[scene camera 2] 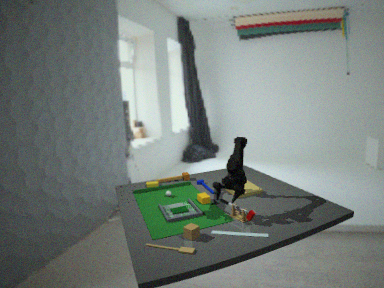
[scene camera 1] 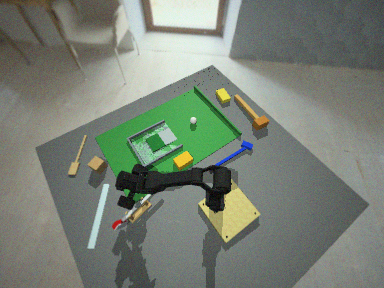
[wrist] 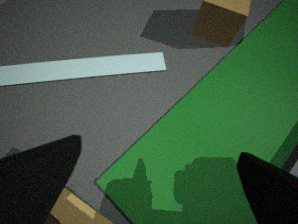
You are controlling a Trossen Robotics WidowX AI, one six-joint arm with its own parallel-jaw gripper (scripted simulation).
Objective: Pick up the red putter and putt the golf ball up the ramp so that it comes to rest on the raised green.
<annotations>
same spot on green mat: (scene camera 2: 149,201) = (scene camera 1: 176,108)
</annotations>
